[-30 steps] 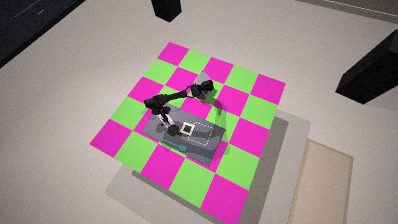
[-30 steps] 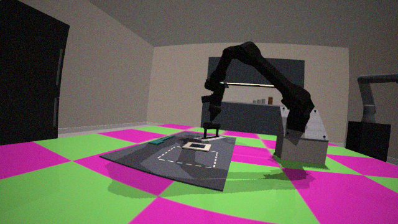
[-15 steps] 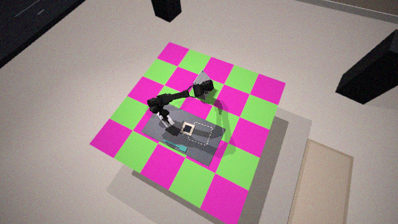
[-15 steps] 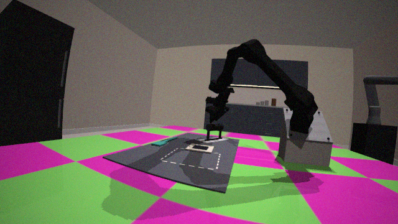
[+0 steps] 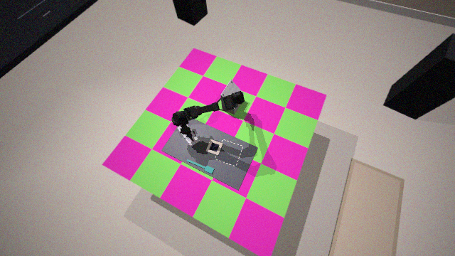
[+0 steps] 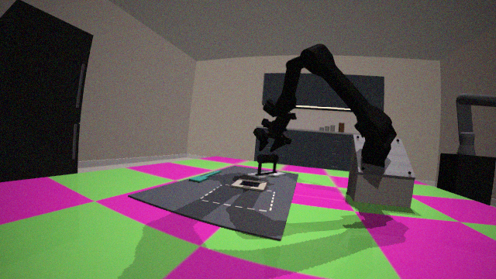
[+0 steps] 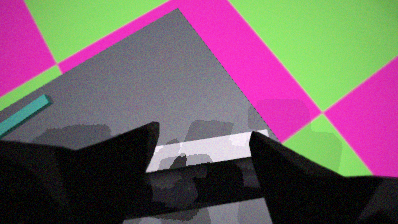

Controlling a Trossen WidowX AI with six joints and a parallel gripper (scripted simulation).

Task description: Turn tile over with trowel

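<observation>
My gripper tip is now 2 cm past the small trowel, 5 cm to the right of it and 6 cm above it. From my gripper tip the other things lie so: tile: 6 cm behind, 26 cm to the left, 10 cm below; then teal flat tool: 11 cm ahead, 28 cm to the left, 10 cm below; then grey mat: 3 cm behind, 24 cm to the left, 12 cm below.
</observation>
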